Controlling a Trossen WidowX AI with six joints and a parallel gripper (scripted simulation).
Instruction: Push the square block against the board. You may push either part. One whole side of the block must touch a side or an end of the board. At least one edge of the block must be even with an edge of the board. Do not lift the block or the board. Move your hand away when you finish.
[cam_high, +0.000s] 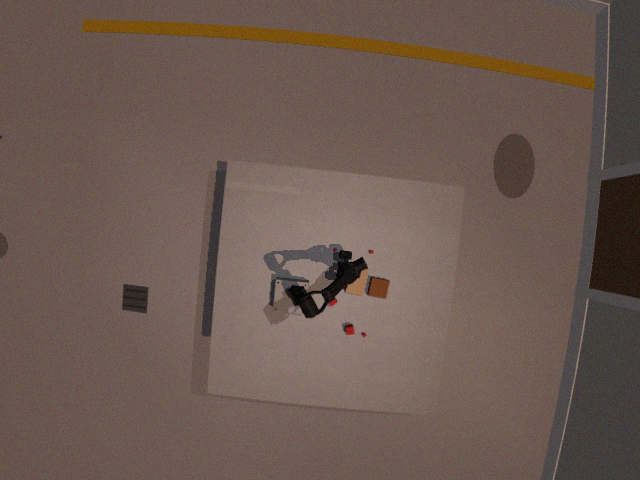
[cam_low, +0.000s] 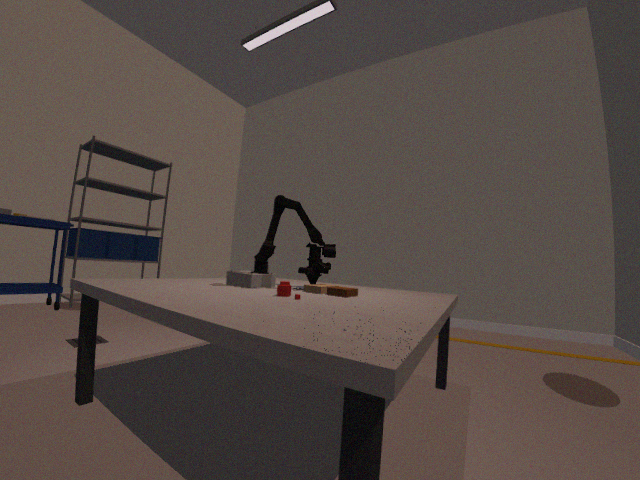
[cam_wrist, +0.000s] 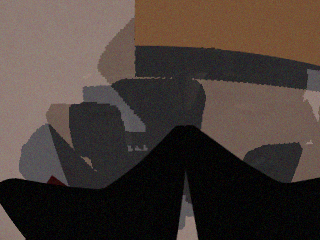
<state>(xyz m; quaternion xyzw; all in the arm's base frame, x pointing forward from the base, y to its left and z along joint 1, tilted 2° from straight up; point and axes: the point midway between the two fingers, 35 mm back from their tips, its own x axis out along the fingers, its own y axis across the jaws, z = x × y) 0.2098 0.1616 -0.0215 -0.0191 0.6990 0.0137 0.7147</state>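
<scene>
My gripper tip is 9 cm short of the board, 5 cm to the left of it and 1 cm below it. The rest, counted from my gripper tip: square block (21 cm ahead, 7 cm to the right, 1 cm above).
</scene>
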